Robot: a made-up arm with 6 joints. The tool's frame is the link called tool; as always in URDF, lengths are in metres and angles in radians. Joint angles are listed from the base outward.
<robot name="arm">
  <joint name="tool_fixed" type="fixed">
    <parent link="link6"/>
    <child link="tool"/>
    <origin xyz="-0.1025 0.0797 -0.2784" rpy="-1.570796 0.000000 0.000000"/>
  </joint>
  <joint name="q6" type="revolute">
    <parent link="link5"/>
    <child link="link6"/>
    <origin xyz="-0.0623 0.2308 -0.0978" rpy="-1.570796 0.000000 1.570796"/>
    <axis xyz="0 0 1"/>
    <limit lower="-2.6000" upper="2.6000"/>
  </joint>
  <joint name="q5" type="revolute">
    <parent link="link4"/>
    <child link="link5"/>
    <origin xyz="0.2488 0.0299 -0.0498" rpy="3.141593 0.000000 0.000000"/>
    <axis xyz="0 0 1"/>
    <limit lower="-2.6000" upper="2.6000"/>
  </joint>
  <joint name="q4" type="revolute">
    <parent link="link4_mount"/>
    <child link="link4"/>
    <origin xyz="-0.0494 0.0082 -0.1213" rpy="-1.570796 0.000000 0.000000"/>
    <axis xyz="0 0 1"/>
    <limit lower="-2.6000" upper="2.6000"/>
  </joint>
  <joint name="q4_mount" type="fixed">
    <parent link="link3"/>
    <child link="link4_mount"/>
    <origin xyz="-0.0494 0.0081 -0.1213" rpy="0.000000 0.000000 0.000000"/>
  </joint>
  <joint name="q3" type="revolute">
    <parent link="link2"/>
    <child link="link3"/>
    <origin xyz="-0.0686 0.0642 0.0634" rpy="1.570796 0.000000 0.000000"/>
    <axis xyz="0 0 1"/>
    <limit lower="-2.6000" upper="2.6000"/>
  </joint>
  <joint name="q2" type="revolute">
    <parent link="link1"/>
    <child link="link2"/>
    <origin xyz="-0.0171 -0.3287 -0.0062" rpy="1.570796 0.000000 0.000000"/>
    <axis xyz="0 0 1"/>
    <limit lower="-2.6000" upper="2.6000"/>
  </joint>
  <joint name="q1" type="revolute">
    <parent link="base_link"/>
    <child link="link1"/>
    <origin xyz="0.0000 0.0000 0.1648" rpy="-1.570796 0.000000 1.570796"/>
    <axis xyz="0 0 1"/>
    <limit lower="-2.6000" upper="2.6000"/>
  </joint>
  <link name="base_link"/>
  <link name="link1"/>
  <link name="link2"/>
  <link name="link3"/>
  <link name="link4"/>
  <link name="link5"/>
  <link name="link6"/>
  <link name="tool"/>
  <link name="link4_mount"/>
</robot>
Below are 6 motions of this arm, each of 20 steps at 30 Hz.
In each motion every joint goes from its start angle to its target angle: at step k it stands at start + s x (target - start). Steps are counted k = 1, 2, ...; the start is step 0. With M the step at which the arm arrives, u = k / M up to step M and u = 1 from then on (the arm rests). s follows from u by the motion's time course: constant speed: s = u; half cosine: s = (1 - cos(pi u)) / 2; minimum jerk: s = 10 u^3 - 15 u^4 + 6 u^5.
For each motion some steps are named. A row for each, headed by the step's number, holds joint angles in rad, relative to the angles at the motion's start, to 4 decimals.
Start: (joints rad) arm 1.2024 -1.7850 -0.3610 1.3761 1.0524 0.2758
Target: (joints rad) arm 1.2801 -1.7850 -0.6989 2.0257 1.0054 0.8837
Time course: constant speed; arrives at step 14
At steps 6, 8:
6: 0.0333 0.0000 -0.1448 0.2784 -0.0201 0.2605
8: 0.0444 0.0000 -0.1931 0.3712 -0.0269 0.3474

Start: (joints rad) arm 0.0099 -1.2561 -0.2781 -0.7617 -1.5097 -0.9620
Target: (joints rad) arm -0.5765 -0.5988 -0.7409 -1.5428 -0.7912 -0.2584
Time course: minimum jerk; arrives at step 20
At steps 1, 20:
1: -0.0007 0.0008 -0.0005 -0.0009 0.0008 0.0008
20: -0.5864 0.6573 -0.4628 -0.7811 0.7185 0.7036

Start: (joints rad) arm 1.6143 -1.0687 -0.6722 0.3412 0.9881 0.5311
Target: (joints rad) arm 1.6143 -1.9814 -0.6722 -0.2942 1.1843 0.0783
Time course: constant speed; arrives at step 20
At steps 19, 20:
19: 0.0000 -0.8671 0.0000 -0.6036 0.1864 -0.4302
20: 0.0000 -0.9127 0.0000 -0.6354 0.1962 -0.4528

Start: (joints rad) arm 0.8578 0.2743 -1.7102 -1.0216 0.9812 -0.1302
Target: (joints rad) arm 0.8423 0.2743 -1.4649 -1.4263 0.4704 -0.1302
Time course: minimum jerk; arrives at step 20
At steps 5, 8, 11, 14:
5: -0.0016 0.0000 0.0254 -0.0419 -0.0529 0.0000
8: -0.0049 0.0000 0.0779 -0.1285 -0.1621 0.0000
11: -0.0092 0.0000 0.1455 -0.2400 -0.3030 0.0000
14: -0.0130 0.0000 0.2053 -0.3387 -0.4275 0.0000

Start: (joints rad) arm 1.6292 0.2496 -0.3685 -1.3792 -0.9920 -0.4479
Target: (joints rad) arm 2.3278 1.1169 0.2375 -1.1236 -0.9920 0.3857
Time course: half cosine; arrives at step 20
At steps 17, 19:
17: 0.6605 0.8200 0.5730 0.2417 0.0000 0.7882
19: 0.6943 0.8620 0.6023 0.2540 0.0000 0.8285

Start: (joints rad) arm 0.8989 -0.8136 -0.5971 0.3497 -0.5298 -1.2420
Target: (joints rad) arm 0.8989 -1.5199 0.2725 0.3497 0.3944 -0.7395
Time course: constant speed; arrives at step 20
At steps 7, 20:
7: 0.0000 -0.2472 0.3044 0.0000 0.3235 0.1759
20: 0.0000 -0.7063 0.8696 0.0000 0.9242 0.5025

